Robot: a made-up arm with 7 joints.
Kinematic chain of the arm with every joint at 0, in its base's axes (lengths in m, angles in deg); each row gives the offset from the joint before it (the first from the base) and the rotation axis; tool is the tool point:
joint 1: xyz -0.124 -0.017 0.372 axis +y
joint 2: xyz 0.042 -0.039 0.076 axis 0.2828 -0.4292 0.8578
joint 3: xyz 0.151 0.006 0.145 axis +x
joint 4: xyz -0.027 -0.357 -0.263 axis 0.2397 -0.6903 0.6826
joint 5: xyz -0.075 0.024 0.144 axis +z
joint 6: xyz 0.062 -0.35 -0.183 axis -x
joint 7: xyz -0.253 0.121 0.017 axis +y
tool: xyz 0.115 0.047 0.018
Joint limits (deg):
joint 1: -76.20..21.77
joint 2: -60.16..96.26
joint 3: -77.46..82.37
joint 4: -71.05..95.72
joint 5: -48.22..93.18
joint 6: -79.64..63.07
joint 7: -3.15..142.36
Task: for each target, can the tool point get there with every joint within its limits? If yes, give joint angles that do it. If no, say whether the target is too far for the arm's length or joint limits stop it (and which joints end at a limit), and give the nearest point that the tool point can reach.
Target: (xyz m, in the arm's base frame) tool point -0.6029 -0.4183 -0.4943
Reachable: no: joint limits stop it (at a limit: joint 1, joint 2, joint 6) | nearest point -0.5153 -0.4030 -0.2611 | short by 0.250 m
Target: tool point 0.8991 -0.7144 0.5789
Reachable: no: joint limits stop it (at a limit: joint 1, joint 6) | nearest point 0.7760 -0.6305 0.5779 | short by 0.149 m
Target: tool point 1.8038 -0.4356 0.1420
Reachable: no: too far | nearest point 0.8925 -0.2770 0.3504 | short by 0.948 m
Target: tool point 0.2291 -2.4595 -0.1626
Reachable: no: too far | nearest point 0.1026 -0.9731 0.2778 | short by 1.555 m
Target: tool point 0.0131 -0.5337 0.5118
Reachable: yes | joints -20.71 69.05 -49.40 -48.81 -20.68 26.67 99.04
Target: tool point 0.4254 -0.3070 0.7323
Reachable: yes | joints -8.96 57.10 -28.33 79.60 27.14 -31.30 38.97
